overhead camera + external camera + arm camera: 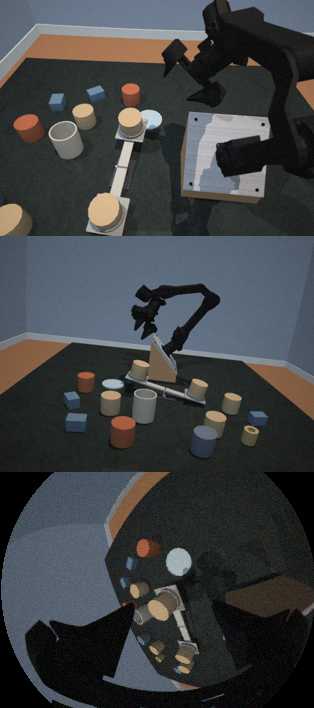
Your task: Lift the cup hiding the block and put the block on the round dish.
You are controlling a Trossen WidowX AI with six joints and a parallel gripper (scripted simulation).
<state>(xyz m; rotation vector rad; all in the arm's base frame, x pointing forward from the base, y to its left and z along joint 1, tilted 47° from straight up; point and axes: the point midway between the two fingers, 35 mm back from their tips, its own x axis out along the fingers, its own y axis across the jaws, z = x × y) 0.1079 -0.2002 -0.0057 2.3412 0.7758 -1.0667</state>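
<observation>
The mint block is 270 mm to the left of my gripper tip, 190 mm below it and 180 mm ahead of it. From my gripper tip the other things lie so: blue-grey cylinder 500 mm ahead, 230 mm to the left, 190 mm below; then pale blue round dish 220 mm below, 90 mm to the right, 70 mm ahead; then white hollow cylinder 330 mm ahead, 190 mm below, 40 mm to the left.
</observation>
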